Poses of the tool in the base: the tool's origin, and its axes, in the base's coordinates. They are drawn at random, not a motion.
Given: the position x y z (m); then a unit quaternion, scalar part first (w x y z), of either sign.
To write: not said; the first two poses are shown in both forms.
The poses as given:
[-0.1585, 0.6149, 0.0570, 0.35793, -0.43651, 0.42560, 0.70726]
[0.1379, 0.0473, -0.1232, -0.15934, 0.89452, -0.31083, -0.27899]
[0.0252, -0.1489, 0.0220, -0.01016, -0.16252, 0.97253, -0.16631]
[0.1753, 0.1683, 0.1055, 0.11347, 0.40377, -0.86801, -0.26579]
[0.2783, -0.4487, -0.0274, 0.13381, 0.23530, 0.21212, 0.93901]
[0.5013, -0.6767, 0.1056, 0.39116, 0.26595, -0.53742, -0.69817]
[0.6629, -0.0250, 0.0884, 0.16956, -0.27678, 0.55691, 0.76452]
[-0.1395, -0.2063, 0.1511, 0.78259, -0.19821, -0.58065, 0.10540]
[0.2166, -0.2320, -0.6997, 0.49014, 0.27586, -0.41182, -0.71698]
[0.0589, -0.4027, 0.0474, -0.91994, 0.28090, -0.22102, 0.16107]
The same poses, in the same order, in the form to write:
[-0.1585, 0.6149, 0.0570, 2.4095, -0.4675, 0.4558, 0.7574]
[0.1379, 0.0473, -0.1232, 2.8215, -0.9061, 0.3149, 0.2826]
[0.0252, -0.1489, 0.0220, 3.1213, 0.1625, -0.9726, 0.1663]
[0.1753, 0.1683, 0.1055, 2.9142, 0.4064, -0.8737, -0.2675]
[0.2783, -0.4487, -0.0274, 2.8732, 0.2374, 0.2140, 0.9475]
[0.5013, -0.6767, 0.1056, 2.3378, 0.2890, -0.5839, -0.7586]
[0.6629, -0.0250, 0.0884, 2.8008, -0.2808, 0.5651, 0.7758]
[-0.1395, -0.2063, 0.1511, 1.3440, -0.3184, -0.9327, 0.1693]
[0.2166, -0.2320, -0.6997, 2.1171, 0.3165, -0.4725, -0.8226]
[0.0589, -0.4027, 0.0474, 0.8057, -0.7165, 0.5638, -0.4108]

